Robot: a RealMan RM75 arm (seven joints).
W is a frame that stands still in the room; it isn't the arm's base.
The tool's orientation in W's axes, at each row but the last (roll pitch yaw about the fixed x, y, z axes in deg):
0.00 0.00 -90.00
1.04 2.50 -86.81
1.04 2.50 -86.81
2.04 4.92 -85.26
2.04 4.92 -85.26
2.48 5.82 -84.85
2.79 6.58 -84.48
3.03 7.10 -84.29
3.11 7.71 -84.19
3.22 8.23 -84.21
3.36 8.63 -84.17
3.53 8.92 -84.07
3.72 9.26 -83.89
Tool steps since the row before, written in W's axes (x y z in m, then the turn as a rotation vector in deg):
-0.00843 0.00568 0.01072 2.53 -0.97 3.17
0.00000 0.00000 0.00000 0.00 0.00 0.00
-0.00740 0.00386 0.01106 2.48 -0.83 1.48
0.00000 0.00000 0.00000 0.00 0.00 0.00
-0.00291 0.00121 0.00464 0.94 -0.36 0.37
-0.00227 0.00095 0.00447 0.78 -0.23 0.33
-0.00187 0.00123 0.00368 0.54 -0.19 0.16
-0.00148 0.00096 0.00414 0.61 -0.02 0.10
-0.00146 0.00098 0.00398 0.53 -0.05 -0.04
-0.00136 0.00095 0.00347 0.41 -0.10 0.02
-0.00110 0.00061 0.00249 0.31 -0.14 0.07
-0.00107 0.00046 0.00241 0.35 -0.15 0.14
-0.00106 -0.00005 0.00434 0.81 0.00 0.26
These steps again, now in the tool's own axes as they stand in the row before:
-0.00568 -0.00843 0.01072 0.97 2.53 3.17
0.00000 0.00000 0.00000 0.00 0.00 0.00
-0.00474 -0.00698 0.01099 0.90 2.46 1.48
0.00000 0.00000 0.00000 0.00 0.00 0.00
-0.00184 -0.00264 0.00460 0.40 0.92 0.37
-0.00160 -0.00199 0.00442 0.26 0.77 0.33
-0.00182 -0.00157 0.00358 0.22 0.53 0.16
-0.00161 -0.00117 0.00404 0.07 0.61 0.08
-0.00165 -0.00115 0.00386 0.11 0.52 -0.05
-0.00157 -0.00107 0.00334 0.14 0.40 0.02
-0.00108 -0.00089 0.00241 0.16 0.30 0.08
-0.00093 -0.00087 0.00235 0.16 0.34 0.15
-0.00076 -0.00078 0.00433 0.04 0.82 0.22

